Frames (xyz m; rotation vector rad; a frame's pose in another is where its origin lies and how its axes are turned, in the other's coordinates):
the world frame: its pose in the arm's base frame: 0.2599 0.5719 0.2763 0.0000 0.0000 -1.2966
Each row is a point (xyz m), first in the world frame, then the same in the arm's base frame.
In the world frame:
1: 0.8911 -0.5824 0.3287
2: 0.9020 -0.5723 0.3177
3: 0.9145 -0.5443 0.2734
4: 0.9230 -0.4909 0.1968
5: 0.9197 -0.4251 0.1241
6: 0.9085 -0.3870 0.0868
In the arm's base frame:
1: -0.0595 -0.4436 0.6050
2: -0.0468 -0.4514 0.5940
3: -0.0164 -0.4558 0.5497
4: 0.0373 -0.4495 0.4731
5: 0.0997 -0.4285 0.4004
6: 0.1334 -0.4075 0.3631

